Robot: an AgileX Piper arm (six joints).
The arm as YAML. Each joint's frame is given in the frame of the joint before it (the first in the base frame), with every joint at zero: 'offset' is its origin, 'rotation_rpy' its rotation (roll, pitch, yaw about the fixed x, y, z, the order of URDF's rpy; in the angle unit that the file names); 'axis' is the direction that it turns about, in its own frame. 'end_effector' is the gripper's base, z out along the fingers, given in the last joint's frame.
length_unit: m
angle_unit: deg
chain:
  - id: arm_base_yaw
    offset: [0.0, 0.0, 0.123]
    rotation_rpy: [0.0, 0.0, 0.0]
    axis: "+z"
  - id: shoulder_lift
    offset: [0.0, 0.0, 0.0]
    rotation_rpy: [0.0, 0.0, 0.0]
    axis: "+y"
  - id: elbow
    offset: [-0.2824, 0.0, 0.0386]
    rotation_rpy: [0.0, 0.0, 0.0]
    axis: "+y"
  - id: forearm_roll
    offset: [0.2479, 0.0, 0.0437]
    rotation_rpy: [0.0, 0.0, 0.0]
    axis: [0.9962, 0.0, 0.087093]
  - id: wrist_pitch
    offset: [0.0, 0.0, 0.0]
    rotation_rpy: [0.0, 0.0, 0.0]
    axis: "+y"
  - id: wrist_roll
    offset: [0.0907, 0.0, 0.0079]
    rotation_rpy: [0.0, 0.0, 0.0]
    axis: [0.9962, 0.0, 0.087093]
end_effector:
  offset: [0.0, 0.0, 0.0]
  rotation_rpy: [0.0, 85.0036, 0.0]
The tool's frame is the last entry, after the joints.
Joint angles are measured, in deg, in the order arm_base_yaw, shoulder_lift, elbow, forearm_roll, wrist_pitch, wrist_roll. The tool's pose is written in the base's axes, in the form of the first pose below.
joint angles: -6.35 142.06 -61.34 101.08 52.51 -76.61
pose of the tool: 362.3, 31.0, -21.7; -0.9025, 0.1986, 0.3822; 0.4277, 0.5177, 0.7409; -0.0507, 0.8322, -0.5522
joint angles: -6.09 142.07 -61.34 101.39 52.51 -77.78
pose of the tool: 362.5, 32.6, -21.6; -0.9061, 0.1806, 0.3827; 0.4178, 0.5251, 0.7414; -0.0671, 0.8316, -0.5512
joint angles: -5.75 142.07 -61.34 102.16 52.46 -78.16
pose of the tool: 363.2, 34.4, -21.5; -0.9042, 0.1783, 0.3881; 0.4211, 0.5245, 0.7400; -0.0716, 0.8325, -0.5494
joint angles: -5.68 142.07 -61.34 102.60 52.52 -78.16
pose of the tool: 363.7, 34.7, -21.3; -0.9016, 0.1810, 0.3928; 0.4267, 0.5211, 0.7392; -0.0709, 0.8341, -0.5471
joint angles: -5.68 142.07 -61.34 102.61 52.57 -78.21
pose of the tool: 363.7, 34.7, -21.2; -0.9018, 0.1800, 0.3929; 0.4262, 0.5208, 0.7397; -0.0715, 0.8345, -0.5463
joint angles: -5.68 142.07 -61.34 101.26 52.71 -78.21
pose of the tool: 362.1, 35.4, -21.4; -0.9115, 0.1676, 0.3756; 0.4048, 0.5278, 0.7468; -0.0731, 0.8327, -0.5489
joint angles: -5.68 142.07 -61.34 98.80 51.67 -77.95
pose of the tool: 359.3, 35.2, -23.5; -0.9256, 0.1565, 0.3445; 0.3710, 0.5547, 0.7448; -0.0746, 0.8172, -0.5715
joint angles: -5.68 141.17 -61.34 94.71 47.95 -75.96
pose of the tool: 357.2, 32.2, -23.7; -0.9388, 0.1580, 0.3062; 0.3362, 0.6150, 0.7133; -0.0756, 0.7725, -0.6305
